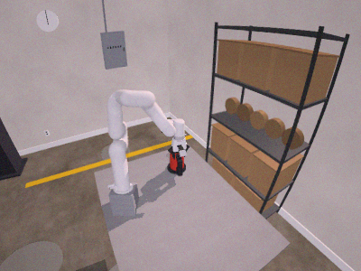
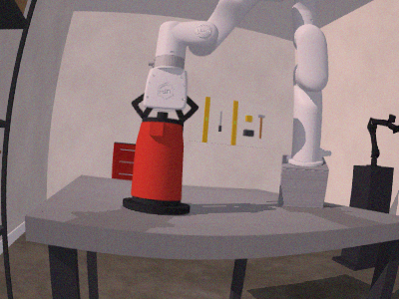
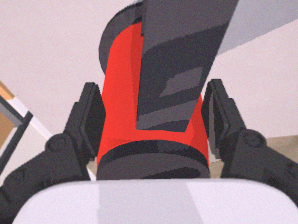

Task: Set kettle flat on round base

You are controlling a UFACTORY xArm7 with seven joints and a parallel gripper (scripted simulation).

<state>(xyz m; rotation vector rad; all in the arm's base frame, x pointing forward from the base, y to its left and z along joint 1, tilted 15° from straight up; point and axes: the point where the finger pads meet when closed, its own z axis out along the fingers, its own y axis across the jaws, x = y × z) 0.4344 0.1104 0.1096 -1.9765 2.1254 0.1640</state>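
The red kettle is 20 mm to the left of my hand and 60 mm below it. Also, from my hand: black round base 60 mm to the left, 160 mm below.
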